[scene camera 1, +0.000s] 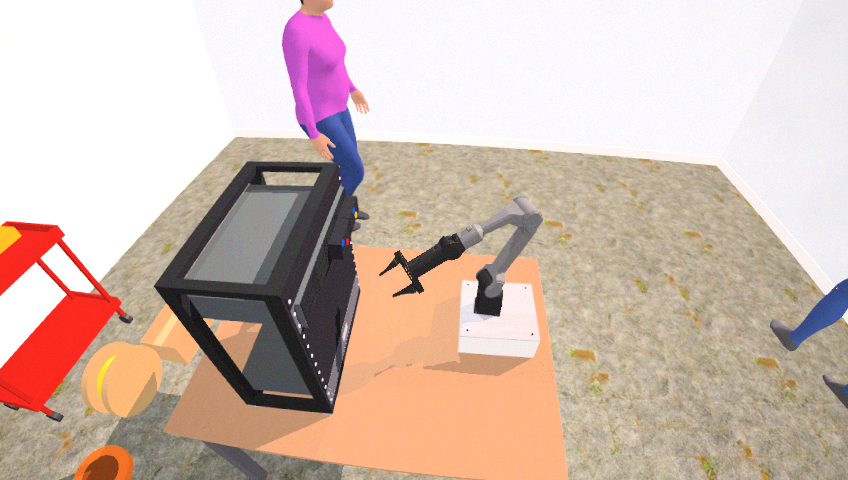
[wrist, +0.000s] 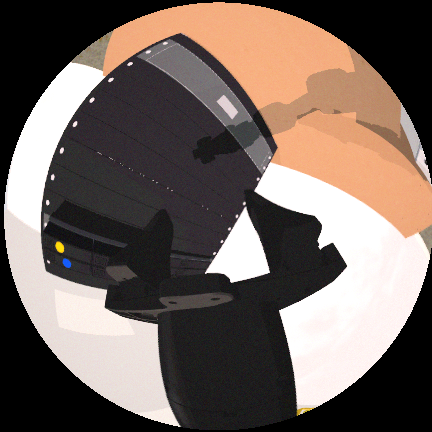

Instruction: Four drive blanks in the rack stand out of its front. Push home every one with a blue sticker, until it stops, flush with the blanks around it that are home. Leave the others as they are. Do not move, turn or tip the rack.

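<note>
The black rack (scene camera 1: 303, 228) (wrist: 150, 110) stands upright on the table. In the scene view, two dark blocks stand out near the top of its front. The farther block carries a blue sticker (scene camera 1: 354, 210) and a yellow sticker (scene camera 1: 355, 215); the nearer one carries a blue sticker (scene camera 1: 342, 242) and a red sticker (scene camera 1: 347, 241). Single blanks are hard to tell apart. The wrist view shows a yellow sticker (wrist: 60, 247) and a blue sticker (wrist: 67, 263); a finger covers part of the row. My gripper (scene camera 1: 386, 285) (wrist: 205, 207) is open, apart from the rack, in front of its face.
The rack stands on the orange-brown table (scene camera 1: 452, 410). My arm's white base (scene camera 1: 499, 344) is on the table's right. A person in a pink top (scene camera 1: 318, 65) stands behind the rack. A red cart (scene camera 1: 65, 315) is at the left.
</note>
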